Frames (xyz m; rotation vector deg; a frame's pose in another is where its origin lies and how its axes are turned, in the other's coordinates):
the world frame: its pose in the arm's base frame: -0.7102 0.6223 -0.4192 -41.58 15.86 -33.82
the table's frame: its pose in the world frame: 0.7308 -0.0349 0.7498 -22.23 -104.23 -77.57
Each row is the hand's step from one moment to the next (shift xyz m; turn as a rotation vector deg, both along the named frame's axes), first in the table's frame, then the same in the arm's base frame.
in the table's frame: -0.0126 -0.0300 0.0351 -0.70 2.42 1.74
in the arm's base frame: -0.0261 0.0124 -0.0382 2.50 1.28 -1.22
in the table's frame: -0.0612 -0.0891 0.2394 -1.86 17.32 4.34
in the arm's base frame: -0.0729 0.1214 -0.2212 17.16 5.18 -1.05
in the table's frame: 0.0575 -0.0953 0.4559 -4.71 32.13 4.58
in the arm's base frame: -0.1122 0.3574 -0.2827 32.20 6.22 -0.52
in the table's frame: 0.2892 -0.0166 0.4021 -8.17 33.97 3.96
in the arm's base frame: -0.0957 0.4818 -0.0658 34.88 3.85 -2.24
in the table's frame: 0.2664 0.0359 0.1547 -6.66 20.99 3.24
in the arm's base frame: -0.0363 0.2934 0.0937 21.96 1.93 -3.08
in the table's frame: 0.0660 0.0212 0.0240 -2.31 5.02 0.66
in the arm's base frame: 0.0031 0.0643 0.0351 5.44 -0.09 -1.17
